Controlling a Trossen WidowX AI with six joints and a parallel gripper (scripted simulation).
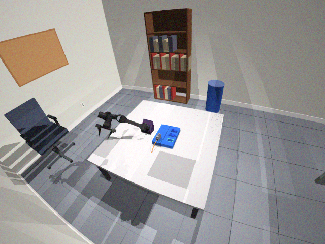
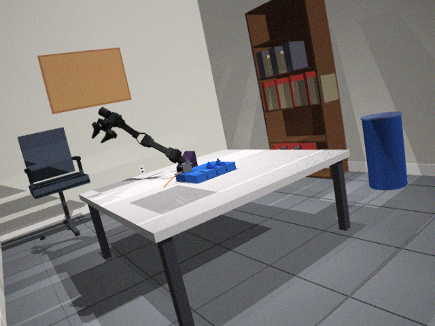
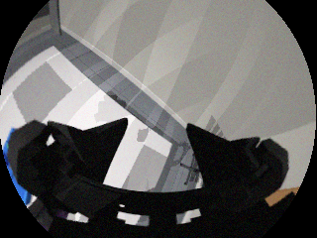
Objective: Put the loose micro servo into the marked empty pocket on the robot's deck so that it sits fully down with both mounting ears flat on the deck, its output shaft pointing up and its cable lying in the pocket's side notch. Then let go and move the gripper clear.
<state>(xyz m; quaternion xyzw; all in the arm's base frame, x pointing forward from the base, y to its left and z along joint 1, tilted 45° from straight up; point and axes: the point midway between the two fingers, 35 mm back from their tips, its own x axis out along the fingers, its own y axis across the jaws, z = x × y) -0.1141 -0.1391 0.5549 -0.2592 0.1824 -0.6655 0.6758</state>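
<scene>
Now: the blue deck 320 mm ahead of my gripper tip, 520 mm to the left of it and 330 mm below it.
</scene>
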